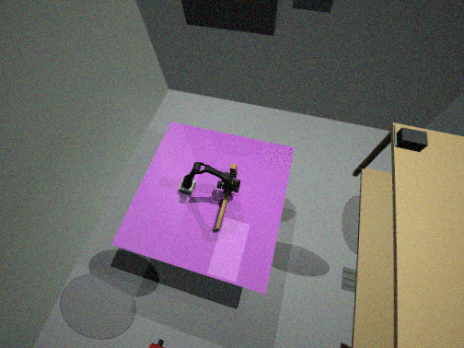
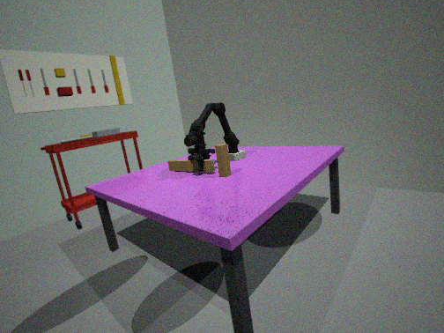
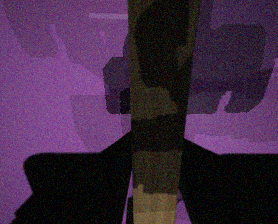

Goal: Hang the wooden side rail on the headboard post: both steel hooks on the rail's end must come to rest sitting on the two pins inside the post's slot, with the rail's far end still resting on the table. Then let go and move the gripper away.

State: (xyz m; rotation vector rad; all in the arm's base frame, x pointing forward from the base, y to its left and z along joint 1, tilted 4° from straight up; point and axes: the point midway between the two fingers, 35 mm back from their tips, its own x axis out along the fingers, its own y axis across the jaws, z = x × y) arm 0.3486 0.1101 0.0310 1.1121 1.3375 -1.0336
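The wooden headboard post is 160 mm to the left of my gripper tip, 50 mm above it and 20 mm behind it.
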